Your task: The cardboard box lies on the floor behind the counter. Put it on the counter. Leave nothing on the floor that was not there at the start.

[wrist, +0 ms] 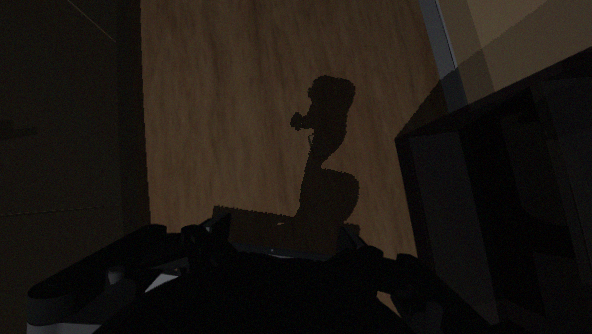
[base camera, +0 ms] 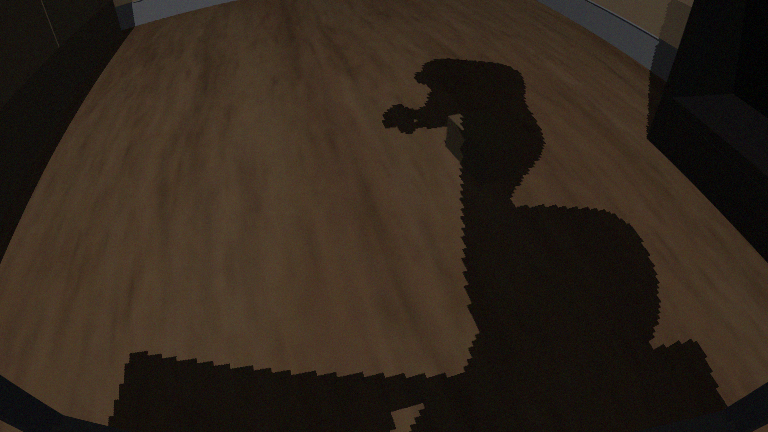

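Observation:
I can see my gripper (wrist: pixel 284 232). There is also a tall black unit (base camera: pixel 704 122), and I find the tall black unit (wrist: pixel 487 217) again from the wrist.

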